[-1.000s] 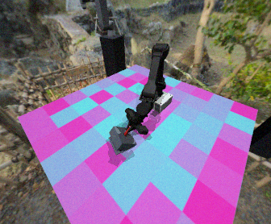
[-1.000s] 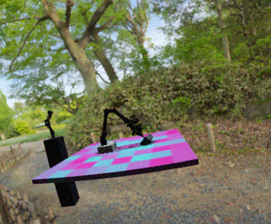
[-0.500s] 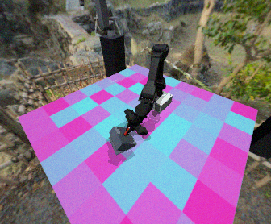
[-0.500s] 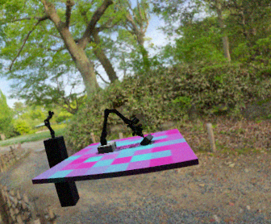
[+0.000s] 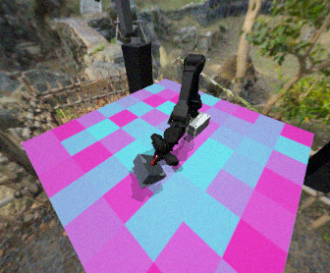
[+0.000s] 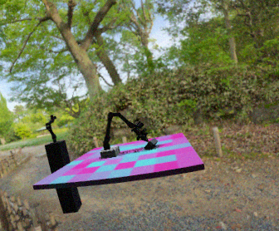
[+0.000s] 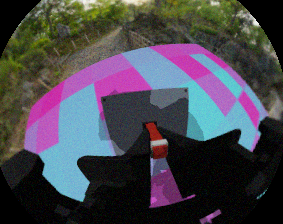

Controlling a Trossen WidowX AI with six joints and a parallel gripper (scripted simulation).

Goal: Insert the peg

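The dark grey sloped panel is 40 mm below my gripper tip, 20 mm ahead of it and 10 mm to the right of it. Round my gripper tip: red peg (10 mm to the left, 10 mm behind, 10 mm above).
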